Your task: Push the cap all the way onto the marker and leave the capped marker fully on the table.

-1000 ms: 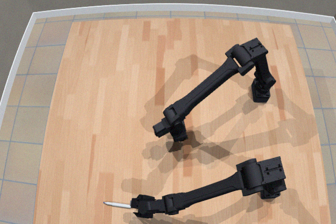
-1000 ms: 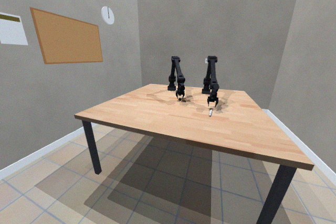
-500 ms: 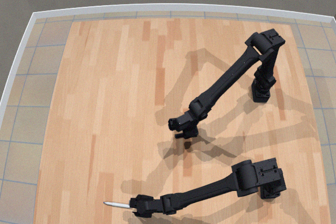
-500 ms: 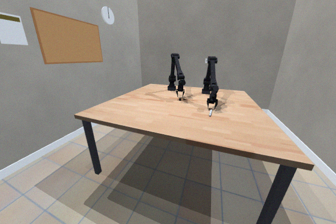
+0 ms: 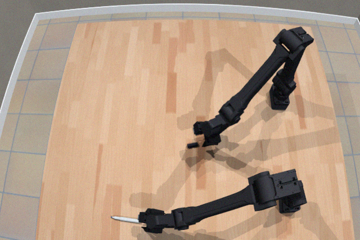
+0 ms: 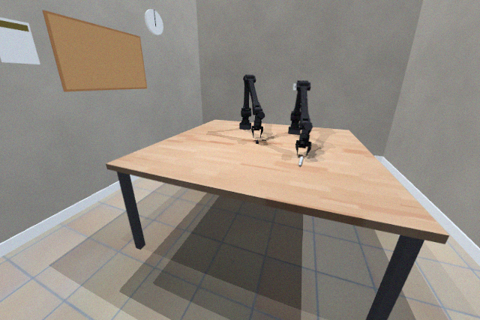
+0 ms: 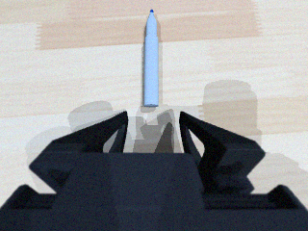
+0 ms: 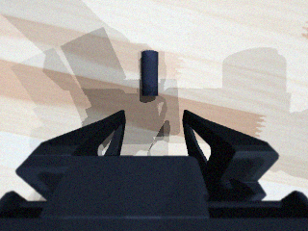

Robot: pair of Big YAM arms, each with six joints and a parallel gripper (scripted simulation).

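Right now the black cap is 40 mm ahead of my right hand, 30 mm below it and 20 mm to the left of it. The rest, counted from my right hand: white marker 390 mm to the left, 340 mm ahead, 30 mm below.
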